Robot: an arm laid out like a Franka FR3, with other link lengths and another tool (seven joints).
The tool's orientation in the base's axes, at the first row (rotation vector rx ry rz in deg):
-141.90, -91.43, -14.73
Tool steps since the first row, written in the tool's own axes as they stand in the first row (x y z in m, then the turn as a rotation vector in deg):
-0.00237, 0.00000, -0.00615, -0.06, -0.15, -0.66
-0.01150, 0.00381, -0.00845, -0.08, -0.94, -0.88
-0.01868, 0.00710, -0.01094, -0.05, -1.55, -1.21
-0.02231, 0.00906, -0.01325, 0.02, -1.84, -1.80
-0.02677, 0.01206, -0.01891, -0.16, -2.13, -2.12
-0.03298, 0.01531, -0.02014, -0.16, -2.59, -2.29
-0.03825, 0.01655, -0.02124, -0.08, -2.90, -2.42
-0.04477, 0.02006, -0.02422, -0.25, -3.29, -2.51
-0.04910, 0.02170, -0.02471, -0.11, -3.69, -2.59
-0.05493, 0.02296, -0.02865, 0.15, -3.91, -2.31
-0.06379, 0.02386, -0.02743, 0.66, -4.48, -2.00
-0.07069, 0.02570, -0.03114, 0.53, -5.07, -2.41
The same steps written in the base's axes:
-0.00125, -0.00360, 0.00538, -0.19, -0.15, 0.63
-0.00160, -0.01375, 0.00515, -0.93, 0.09, 0.89
-0.00164, -0.02202, 0.00562, -1.49, 0.29, 1.25
-0.00144, -0.02658, 0.00685, -1.75, 0.32, 1.86
-0.00077, -0.03311, 0.01107, -2.10, 0.20, 2.14
-0.00040, -0.04020, 0.01055, -2.53, 0.35, 2.33
-0.00147, -0.04561, 0.01026, -2.79, 0.51, 2.50
-0.00106, -0.05351, 0.01135, -3.22, 0.50, 2.57
-0.00135, -0.05811, 0.01067, -3.53, 0.76, 2.70
-0.00276, -0.06472, 0.01299, -3.61, 1.15, 2.51
-0.00549, -0.07258, 0.00960, -3.91, 1.91, 2.37
-0.00680, -0.08032, 0.01140, -4.52, 1.93, 2.77

